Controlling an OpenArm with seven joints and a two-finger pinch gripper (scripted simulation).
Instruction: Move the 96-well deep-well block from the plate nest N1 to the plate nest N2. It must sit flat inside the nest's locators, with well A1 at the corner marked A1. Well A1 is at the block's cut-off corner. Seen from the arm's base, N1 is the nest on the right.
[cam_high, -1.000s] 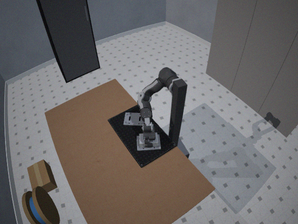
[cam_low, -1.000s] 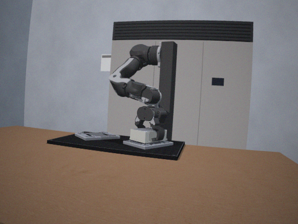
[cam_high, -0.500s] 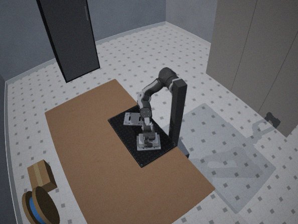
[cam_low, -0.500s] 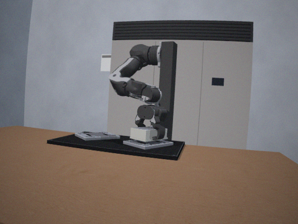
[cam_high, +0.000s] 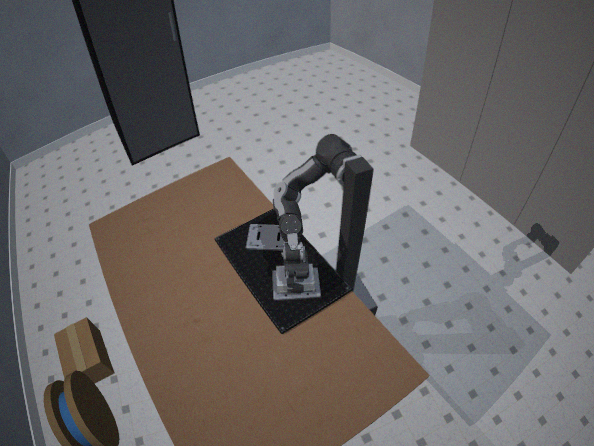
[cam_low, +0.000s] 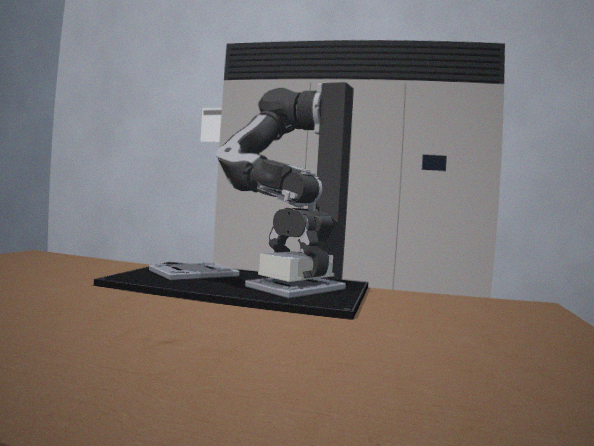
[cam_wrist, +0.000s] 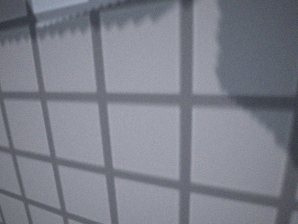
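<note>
My hand is 1 cm below the white deep-well block. From my hand the other things lie so: nest: 1 cm ahead, 24 cm to the right, 3 cm below.
</note>
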